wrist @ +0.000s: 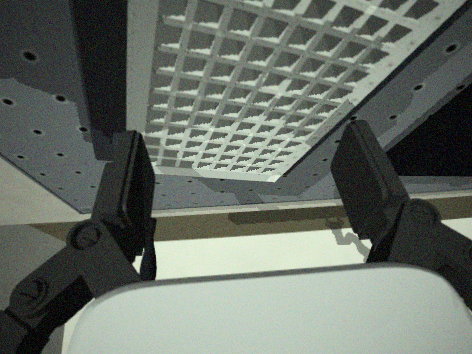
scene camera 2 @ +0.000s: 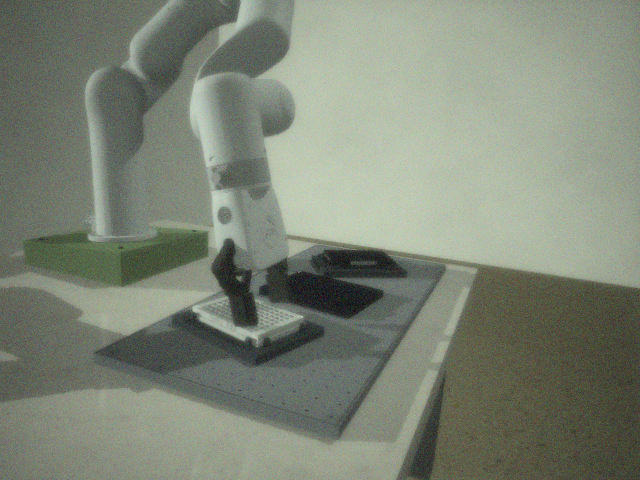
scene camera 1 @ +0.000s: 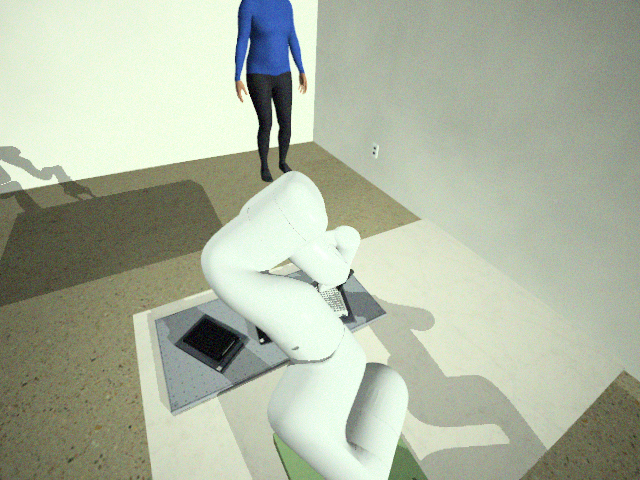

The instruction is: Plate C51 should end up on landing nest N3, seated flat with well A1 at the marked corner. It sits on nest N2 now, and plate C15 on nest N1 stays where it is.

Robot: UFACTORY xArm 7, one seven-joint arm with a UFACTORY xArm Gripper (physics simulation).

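Note:
A white well plate (scene camera 1: 333, 300) (scene camera 2: 279, 314) (wrist: 240, 95) lies on a black nest (scene camera 2: 289, 345) (wrist: 102, 85) at one end of the board; whether it is fully flat cannot be told. The middle nest (scene camera 1: 262, 336) (scene camera 2: 336, 294) is bare. A black plate (scene camera 1: 209, 338) (scene camera 2: 343, 256) lies on the nest (scene camera 2: 393, 272) at the other end. No labels are readable, so plate and nest numbers cannot be confirmed; the A1 mark cannot be made out. My gripper (scene camera 2: 262, 307) (wrist: 245, 148) is open and empty, close over one end of the white plate, its fingers spread towards the two sides.
The nests stand on a grey perforated board (scene camera 1: 196, 382) (scene camera 2: 289, 387) (wrist: 50, 130) on a pale table (scene camera 1: 496, 279) (scene camera 2: 155, 428). My arm rises from a green base block (scene camera 2: 121, 263). A person in a blue top (scene camera 1: 268, 41) stands beyond the table. My arm hides part of the board in scene camera 1.

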